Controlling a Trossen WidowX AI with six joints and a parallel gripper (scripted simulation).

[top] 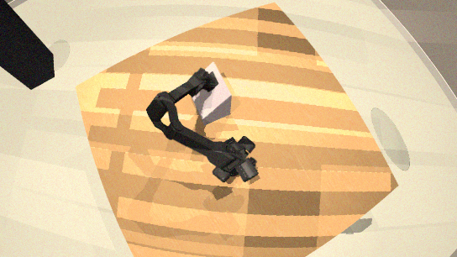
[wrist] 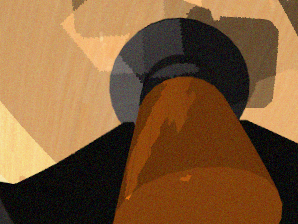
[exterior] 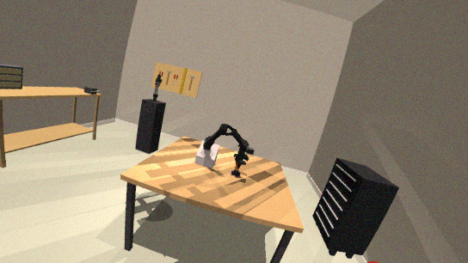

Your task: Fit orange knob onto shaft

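The orange knob lies 3 cm above my gripper tip. From my gripper tip the other things lie so: dark round pedestal (4 cm below).
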